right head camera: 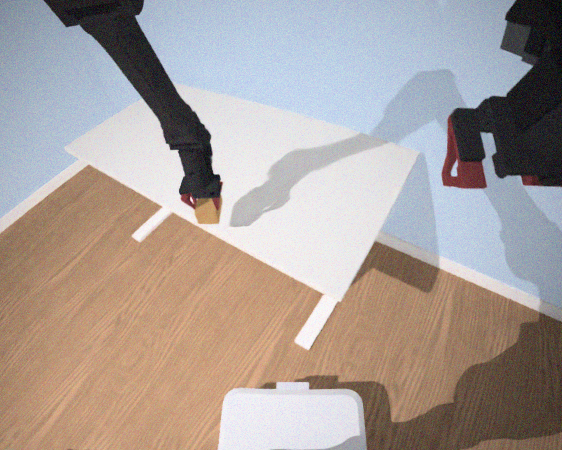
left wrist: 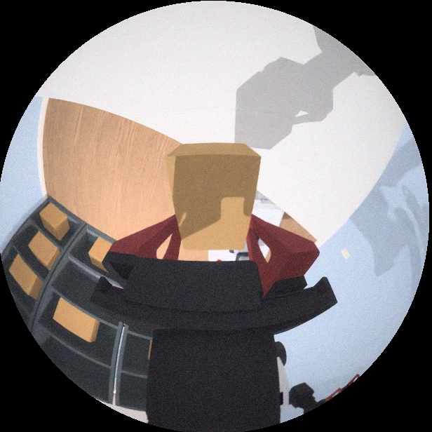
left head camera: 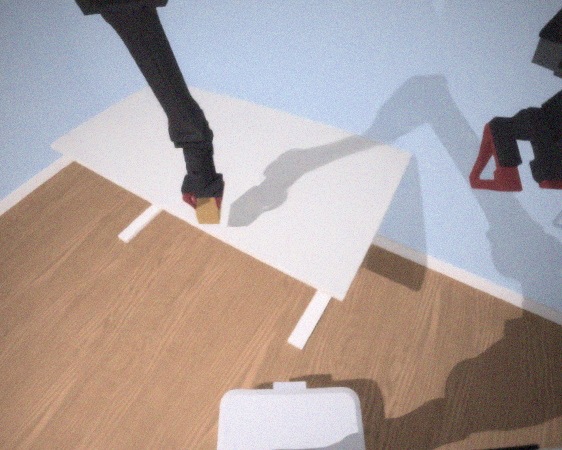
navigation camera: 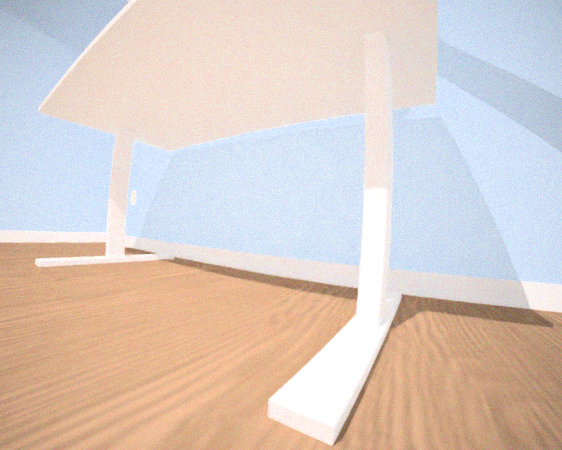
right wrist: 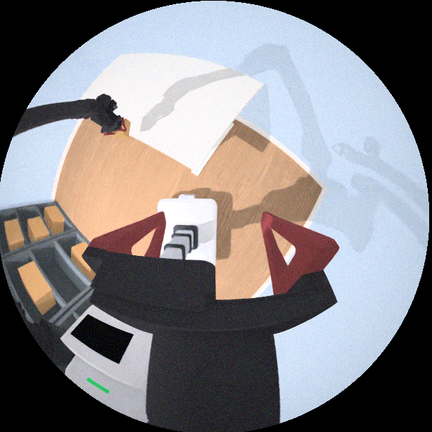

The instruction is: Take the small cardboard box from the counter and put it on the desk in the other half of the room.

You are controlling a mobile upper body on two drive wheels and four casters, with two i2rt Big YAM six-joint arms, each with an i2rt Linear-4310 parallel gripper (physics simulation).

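Places are measured from the left arm's base along level axes (x ahead, y left, z up), in centimetres.
Pixels of known places: left gripper, fingertip midpoint: [right head camera: 207, 209] [left head camera: 208, 209]; right gripper, fingertip midpoint: [right head camera: 484, 179] [left head camera: 506, 182].
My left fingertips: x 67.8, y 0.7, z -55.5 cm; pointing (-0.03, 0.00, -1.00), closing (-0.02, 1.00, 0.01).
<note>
Behind a point stands the place of what it marks.
The small cardboard box [left head camera: 208, 214] @[z -54.8, x 65.1, y 0.1 cm] [right head camera: 207, 212] @[z -54.0, x 65.3, y -0.1 cm] [left wrist: 215, 195] [right wrist: 125, 131] is held in my left gripper [left head camera: 204, 200] @[z -55.5, x 67.8, y 0.7 cm] [right head camera: 204, 201] @[z -55.5, x 67.8, y 0.7 cm] [left wrist: 213, 217], which is shut on it. In the head views the box shows over the near long edge of the white desk [left head camera: 320, 210] @[z -69.0, x 79.2, y -33.1 cm] [right head camera: 340, 210] @[z -69.0, x 79.1, y -39.0 cm] [left wrist: 150, 60] [right wrist: 175, 135] [navigation camera: 250, 75] @[z -71.5, x 105.4, y -10.8 cm]. The arm's shadow lies on the desk top to the right, apart from the box, so the box looks raised above the top; the height is hard to tell. My right gripper [left head camera: 530, 186] [right head camera: 505, 183] @[z -14.2, x 33.1, y -45.0 cm] [right wrist: 213, 216] is open and empty, off to the right of the desk. The counter cannot be made out.
The robot's white base [left head camera: 290, 420] @[z -115.0, x 20.6, y -22.4 cm] [right head camera: 295, 420] @[z -115.0, x 20.7, y -23.7 cm] stands on the wooden floor in front of the desk. A desk foot [left head camera: 310, 320] [right head camera: 316, 322] [navigation camera: 325, 385] sticks out towards it. Dark compartment shelving [left wrist: 62, 257] [right wrist: 37, 242] with several cardboard boxes stands at the left in the wrist views.
</note>
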